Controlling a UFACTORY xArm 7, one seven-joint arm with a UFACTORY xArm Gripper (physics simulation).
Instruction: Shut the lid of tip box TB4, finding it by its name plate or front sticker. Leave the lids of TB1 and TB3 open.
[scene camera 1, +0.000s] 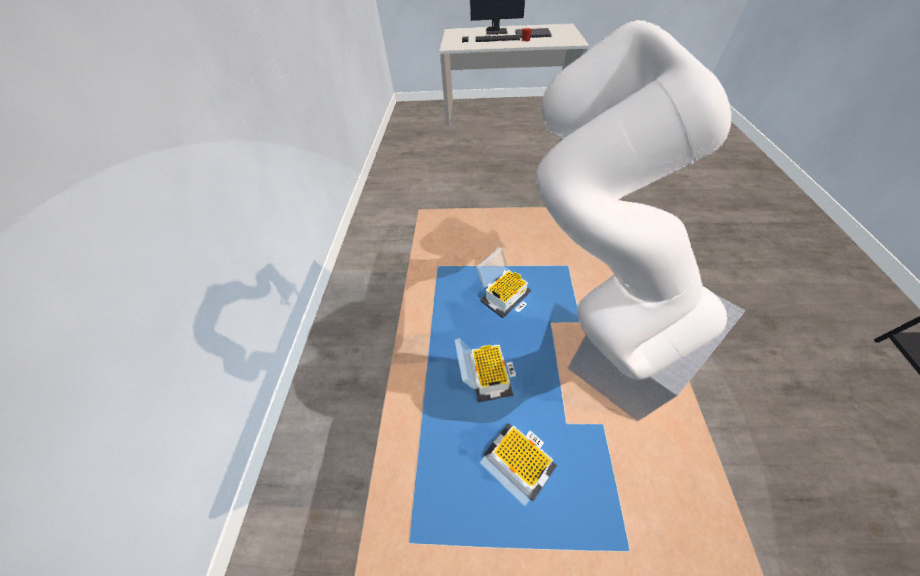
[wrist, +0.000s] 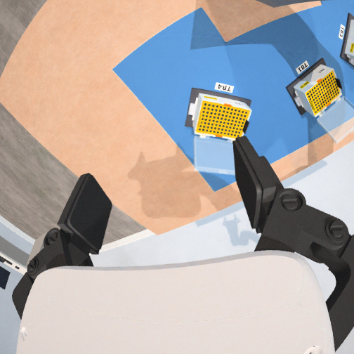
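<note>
Tip box TB4 (scene camera 1: 506, 287) (wrist: 221, 119), with a yellow tip rack, is the far box in the scene view; its plate reads TB4 in the wrist view. Its clear lid (scene camera 1: 491, 267) (wrist: 215, 155) stands open. TB1 (scene camera 1: 490, 366) (wrist: 322, 92) is in the middle, its lid (scene camera 1: 465, 364) (wrist: 337, 120) open. TB3 (scene camera 1: 522, 457) (wrist: 351, 50) is nearest the scene camera, its lid (scene camera 1: 503, 480) open. My gripper (wrist: 162, 174) is open and empty, above the boxes' level; in the wrist view its right fingertip overlaps TB4's lower right corner. The gripper does not show in the scene view.
The boxes stand on a blue mat (scene camera 1: 454, 519) (wrist: 150, 70) over a tan surface (scene camera 1: 678, 502) (wrist: 75, 80). The white arm rises from a grey block (scene camera 1: 628, 396) right of the mat. A desk (scene camera 1: 461, 44) with a monitor stands at the back. A pale wall is at the left.
</note>
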